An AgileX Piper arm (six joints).
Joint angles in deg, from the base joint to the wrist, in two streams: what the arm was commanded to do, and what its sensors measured. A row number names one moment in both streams.
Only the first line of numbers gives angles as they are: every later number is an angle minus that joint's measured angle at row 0.
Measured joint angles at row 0: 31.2, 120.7, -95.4, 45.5, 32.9, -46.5
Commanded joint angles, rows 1 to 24: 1.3, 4.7, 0.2, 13.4, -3.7, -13.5; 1.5, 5.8, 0.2, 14.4, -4.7, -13.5; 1.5, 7.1, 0.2, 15.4, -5.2, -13.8; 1.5, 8.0, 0.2, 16.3, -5.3, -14.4; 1.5, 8.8, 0.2, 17.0, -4.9, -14.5; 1.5, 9.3, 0.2, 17.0, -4.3, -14.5; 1.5, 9.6, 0.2, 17.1, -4.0, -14.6; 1.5, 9.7, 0.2, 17.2, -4.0, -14.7; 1.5, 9.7, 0.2, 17.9, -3.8, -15.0; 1.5, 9.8, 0.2, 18.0, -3.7, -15.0; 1.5, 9.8, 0.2, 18.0, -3.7, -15.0; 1.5, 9.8, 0.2, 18.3, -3.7, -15.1; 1.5, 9.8, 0.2, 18.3, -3.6, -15.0; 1.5, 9.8, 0.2, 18.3, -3.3, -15.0; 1.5, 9.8, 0.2, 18.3, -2.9, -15.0; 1.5, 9.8, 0.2, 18.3, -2.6, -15.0; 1.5, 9.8, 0.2, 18.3, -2.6, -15.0; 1.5, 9.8, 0.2, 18.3, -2.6, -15.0; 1.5, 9.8, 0.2, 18.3, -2.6, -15.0; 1.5, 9.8, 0.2, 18.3, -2.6, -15.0; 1.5, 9.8, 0.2, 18.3, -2.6, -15.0; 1.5, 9.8, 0.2, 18.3, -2.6, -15.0; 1.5, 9.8, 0.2, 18.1, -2.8, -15.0; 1.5, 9.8, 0.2, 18.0, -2.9, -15.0
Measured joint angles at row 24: 1.6, 10.0, 0.0, 17.9, -2.7, -14.5
